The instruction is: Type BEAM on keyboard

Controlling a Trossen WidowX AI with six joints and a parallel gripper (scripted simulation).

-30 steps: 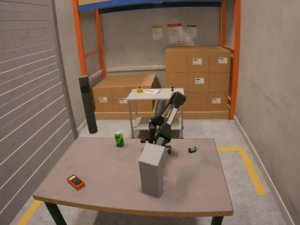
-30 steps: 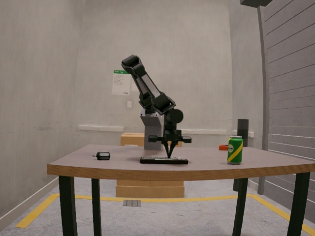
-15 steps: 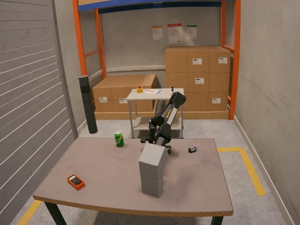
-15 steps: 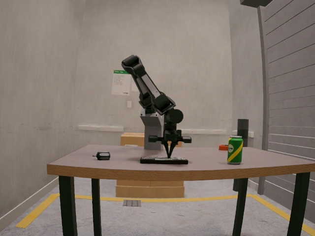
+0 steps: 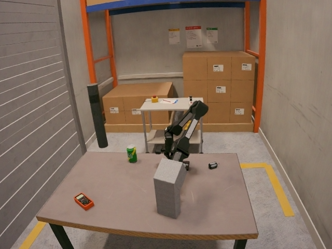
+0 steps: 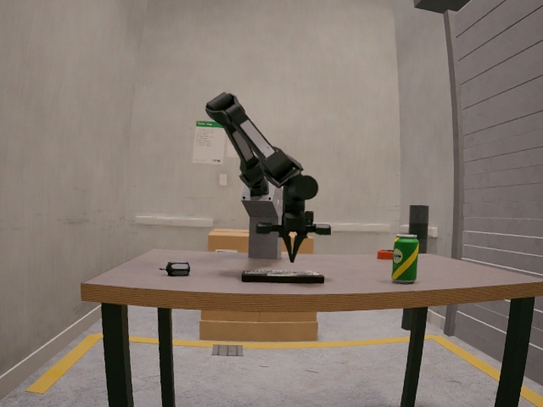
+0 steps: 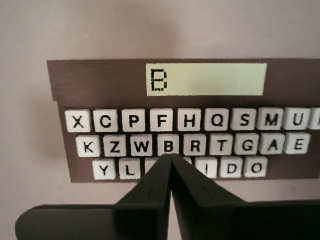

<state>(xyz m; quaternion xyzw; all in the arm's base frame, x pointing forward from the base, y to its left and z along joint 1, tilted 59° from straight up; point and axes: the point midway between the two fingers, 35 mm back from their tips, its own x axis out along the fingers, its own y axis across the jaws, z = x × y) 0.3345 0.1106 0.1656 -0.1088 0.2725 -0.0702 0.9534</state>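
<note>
Now: hand 8 cm to the left of the key, 6 cm above it and 1 cm past it. Round my hand: orange multimeter: 50 cm to the left, 38 cm behind, 6 cm below; then small black device: 30 cm to the right, 6 cm below, 2 cm behind; then can: 28 cm to the left, 9 cm ahead, 2 cm below.
</note>
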